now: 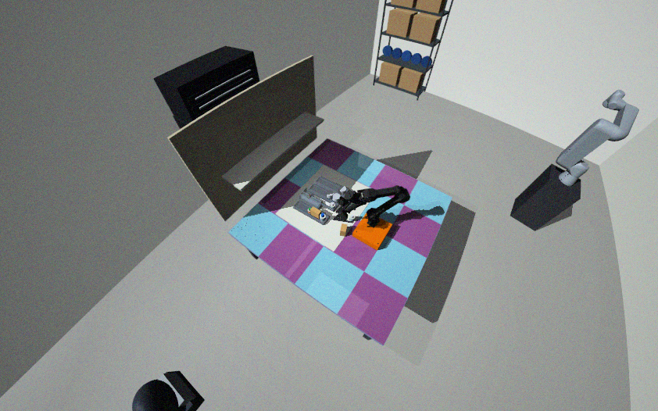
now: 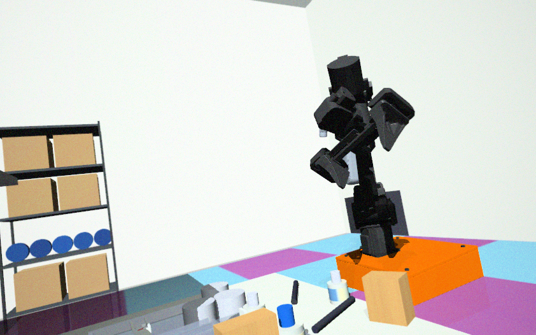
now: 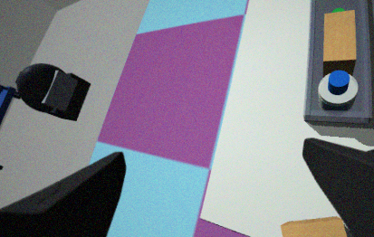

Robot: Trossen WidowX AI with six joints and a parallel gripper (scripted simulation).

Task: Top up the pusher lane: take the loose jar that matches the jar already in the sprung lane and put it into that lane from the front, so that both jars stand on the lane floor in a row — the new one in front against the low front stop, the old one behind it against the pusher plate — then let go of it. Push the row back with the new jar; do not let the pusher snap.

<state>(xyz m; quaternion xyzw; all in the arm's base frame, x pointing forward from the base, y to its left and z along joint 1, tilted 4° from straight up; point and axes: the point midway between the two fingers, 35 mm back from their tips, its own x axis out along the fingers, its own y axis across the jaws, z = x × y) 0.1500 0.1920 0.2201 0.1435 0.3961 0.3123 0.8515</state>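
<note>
The wooden block is 40 mm behind my gripper tip, 50 mm to the right of it and 210 mm below it.
</note>
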